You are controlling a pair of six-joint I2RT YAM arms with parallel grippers.
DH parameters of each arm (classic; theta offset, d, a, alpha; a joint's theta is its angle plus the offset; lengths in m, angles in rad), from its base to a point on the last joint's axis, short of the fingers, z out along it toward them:
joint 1: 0 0.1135 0.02 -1.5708
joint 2: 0 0 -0.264 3.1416
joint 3: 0.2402 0 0.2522 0
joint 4: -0.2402 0 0.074 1.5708
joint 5: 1.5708 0 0 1.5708
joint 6: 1.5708 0.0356 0 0
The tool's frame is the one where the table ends.
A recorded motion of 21 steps. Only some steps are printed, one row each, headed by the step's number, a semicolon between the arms.
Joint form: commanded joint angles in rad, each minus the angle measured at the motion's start. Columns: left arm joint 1, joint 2, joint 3, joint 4, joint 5, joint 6; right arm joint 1, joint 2, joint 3, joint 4, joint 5, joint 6.
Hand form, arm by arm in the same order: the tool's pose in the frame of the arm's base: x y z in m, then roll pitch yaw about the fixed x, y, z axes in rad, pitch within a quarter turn. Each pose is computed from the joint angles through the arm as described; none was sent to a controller.
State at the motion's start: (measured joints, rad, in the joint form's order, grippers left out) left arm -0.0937 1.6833 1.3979 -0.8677 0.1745 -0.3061; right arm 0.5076 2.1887 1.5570 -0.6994 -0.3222 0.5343
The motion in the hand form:
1: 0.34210 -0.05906 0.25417 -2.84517 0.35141 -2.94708; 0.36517 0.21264 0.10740 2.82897 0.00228 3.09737
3: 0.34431 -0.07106 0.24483 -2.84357 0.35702 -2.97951; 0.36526 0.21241 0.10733 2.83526 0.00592 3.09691
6: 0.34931 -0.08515 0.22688 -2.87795 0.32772 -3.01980; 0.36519 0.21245 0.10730 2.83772 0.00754 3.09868
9: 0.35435 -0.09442 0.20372 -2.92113 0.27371 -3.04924; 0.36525 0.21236 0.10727 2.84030 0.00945 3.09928
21: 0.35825 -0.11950 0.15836 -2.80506 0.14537 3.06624; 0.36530 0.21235 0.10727 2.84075 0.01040 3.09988
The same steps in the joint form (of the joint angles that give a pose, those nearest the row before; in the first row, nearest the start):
1: -0.0606 0.0038 -0.0393 0.0530 -0.0118 -0.0252; -0.0023 0.0225 -0.0416 -0.0065 0.0580 0.0374
3: -0.0935 0.0221 -0.0568 0.0946 -0.0122 -0.0248; -0.0023 0.0225 -0.0416 -0.0069 0.0652 0.0366
6: -0.1316 0.0755 -0.0591 0.1118 -0.0347 -0.0252; -0.0019 0.0225 -0.0416 -0.0072 0.0679 0.0347
9: -0.1553 0.1431 -0.0591 0.1144 -0.0565 -0.0244; -0.0019 0.0225 -0.0416 -0.0072 0.0710 0.0336
21: -0.2007 0.2769 -0.0591 0.1347 0.1225 0.0793; -0.0019 0.0225 -0.0416 -0.0069 0.0717 0.0328

